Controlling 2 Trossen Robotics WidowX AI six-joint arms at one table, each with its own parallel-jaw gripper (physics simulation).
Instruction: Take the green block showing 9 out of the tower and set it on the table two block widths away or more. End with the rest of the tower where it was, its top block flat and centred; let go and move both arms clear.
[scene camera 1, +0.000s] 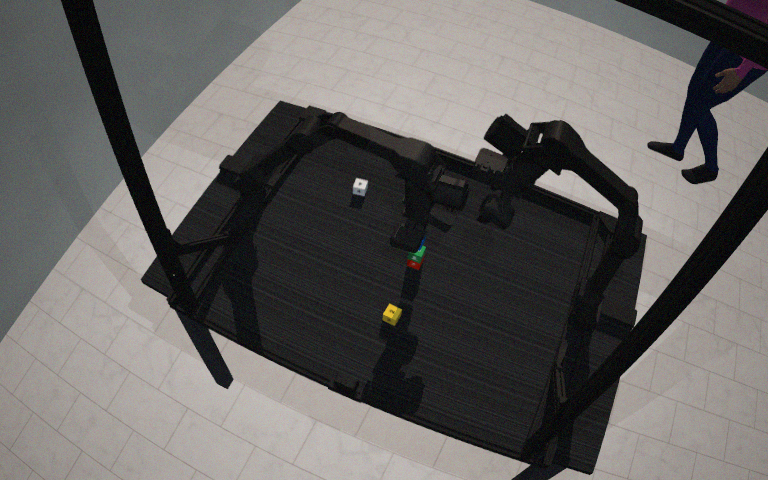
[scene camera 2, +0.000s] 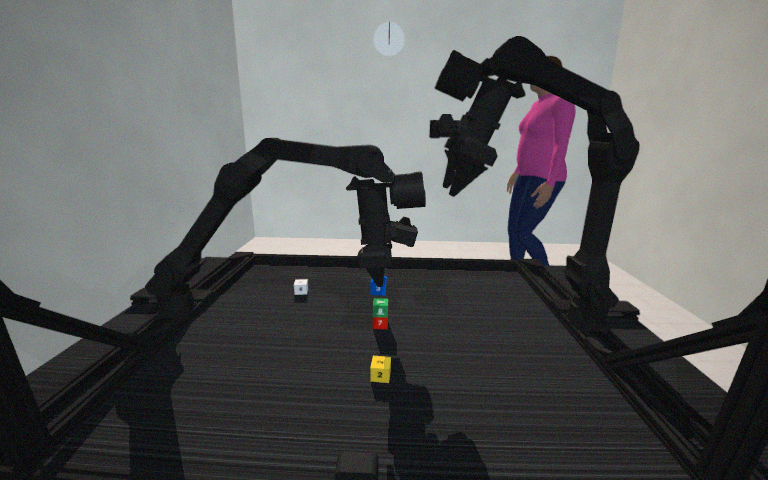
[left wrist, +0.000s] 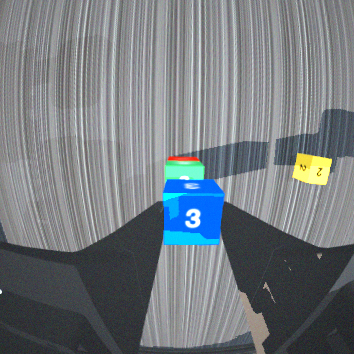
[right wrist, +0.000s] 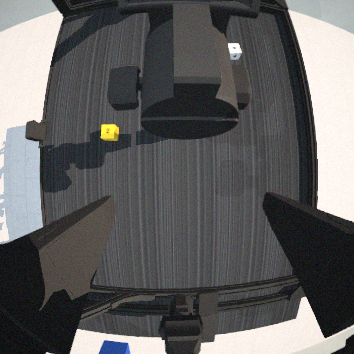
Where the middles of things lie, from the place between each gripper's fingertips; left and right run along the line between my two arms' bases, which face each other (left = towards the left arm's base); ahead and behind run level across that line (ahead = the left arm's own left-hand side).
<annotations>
I see my left gripper 1 cm above the blue block (left wrist: 192, 208). Round my left hand: green block (left wrist: 174, 169) (6 cm below); yellow block (left wrist: 313, 169) (16 cm behind, 1 cm to the right, 9 cm below).
The blue block is 130 mm to the left of my right hand and 200 mm below it. Also, from my right hand: green block 130 mm to the left, 260 mm below; then yellow block 160 mm behind, 120 mm to the left, 290 mm below.
</annotations>
